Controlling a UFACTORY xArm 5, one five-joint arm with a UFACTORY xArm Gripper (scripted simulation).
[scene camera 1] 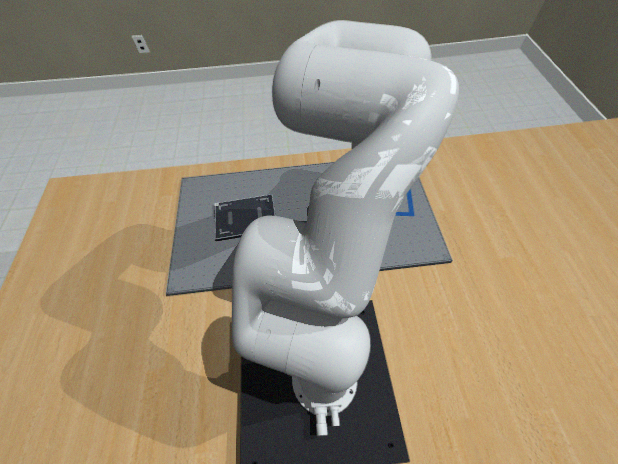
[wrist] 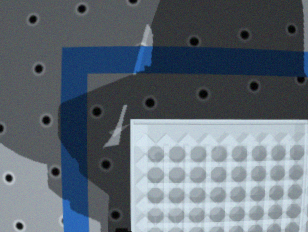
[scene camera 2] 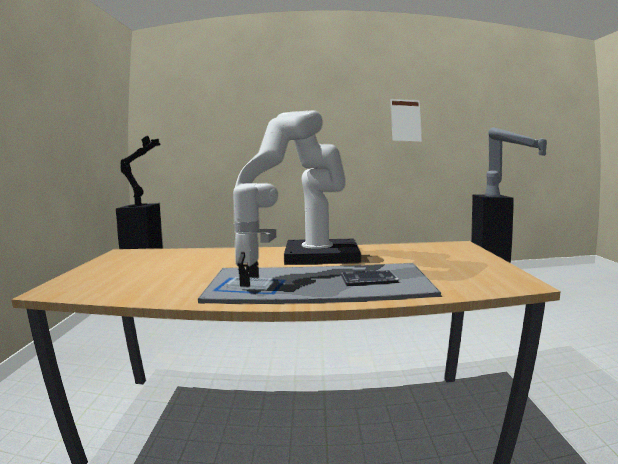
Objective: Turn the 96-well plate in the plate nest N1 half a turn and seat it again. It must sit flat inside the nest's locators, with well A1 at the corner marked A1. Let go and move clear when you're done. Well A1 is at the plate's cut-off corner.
Path:
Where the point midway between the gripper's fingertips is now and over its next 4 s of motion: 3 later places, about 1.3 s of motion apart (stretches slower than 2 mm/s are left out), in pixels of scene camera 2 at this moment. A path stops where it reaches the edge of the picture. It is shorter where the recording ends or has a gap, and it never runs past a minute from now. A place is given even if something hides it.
The gripper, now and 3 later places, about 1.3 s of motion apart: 249,282; 248,256; 248,261; 249,276

